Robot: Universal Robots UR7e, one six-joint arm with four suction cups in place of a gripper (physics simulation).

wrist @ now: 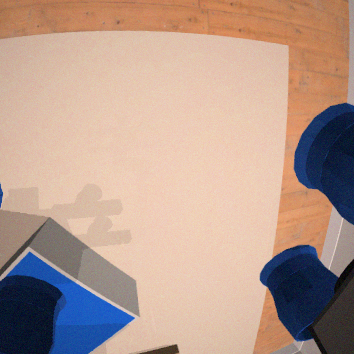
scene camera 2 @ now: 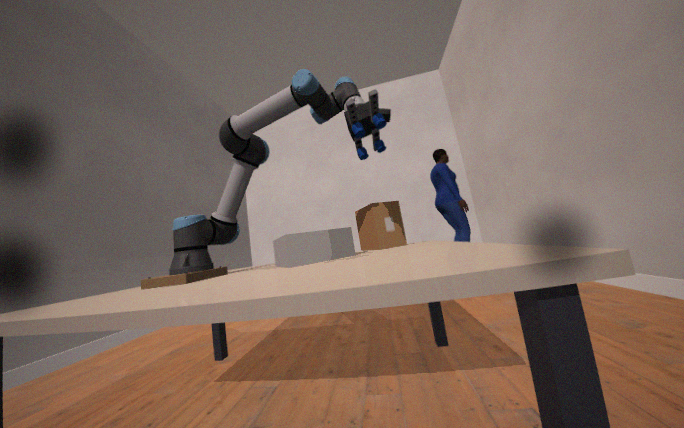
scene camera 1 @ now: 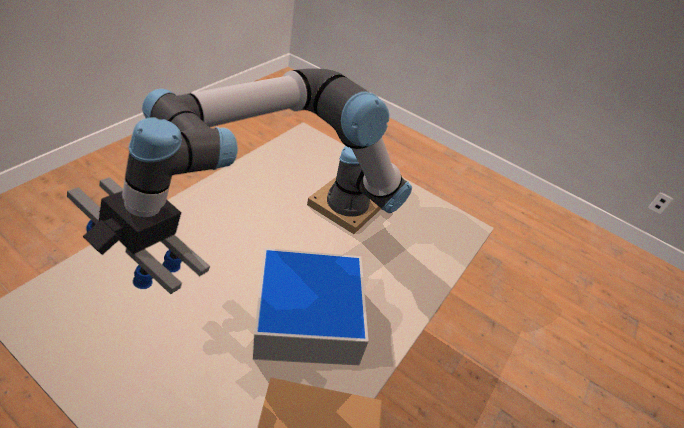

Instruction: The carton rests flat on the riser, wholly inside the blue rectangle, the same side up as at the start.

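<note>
The brown carton point(scene camera 1: 322, 406) point(scene camera 2: 380, 227) stands upright on the table, apart from the riser, with a pale label on one side in scene camera 2. It is cut off by the lower edge of scene camera 1. The grey riser point(scene camera 1: 310, 349) point(scene camera 2: 307, 248) point(wrist: 107, 280) stands on the table between the carton and the arm's base. The blue rectangle point(scene camera 1: 312, 297) point(wrist: 87, 310) covers nearly all of its top, and no object lies on it. My gripper point(scene camera 1: 131, 243) point(scene camera 2: 369, 137) is open, holding nothing, high above the table and off to the side of the riser.
The arm's base stands on a wooden plate point(scene camera 1: 354, 222) point(scene camera 2: 184, 280) on the pale table point(scene camera 1: 151, 323) point(scene camera 2: 403, 267) point(wrist: 190, 125). A person in blue point(scene camera 2: 447, 191) stands beyond the table. Walls point(scene camera 1: 504, 75) rise behind the arm. Arm shadows fall across the table and riser.
</note>
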